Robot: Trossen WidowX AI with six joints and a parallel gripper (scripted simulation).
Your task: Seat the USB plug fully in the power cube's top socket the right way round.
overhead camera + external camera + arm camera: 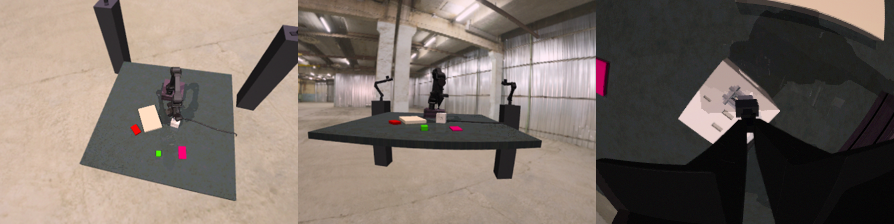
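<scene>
Now: the dark USB plug 20 mm below my gripper tip. From my gripper tip the other things lie so: small green cube (330 mm ahead, 120 mm below, 50 mm to the right); beige flat slab (230 mm to the right, 120 mm below, 20 mm ahead); pink flat block (260 mm ahead, 140 mm to the left, 130 mm below).
</scene>
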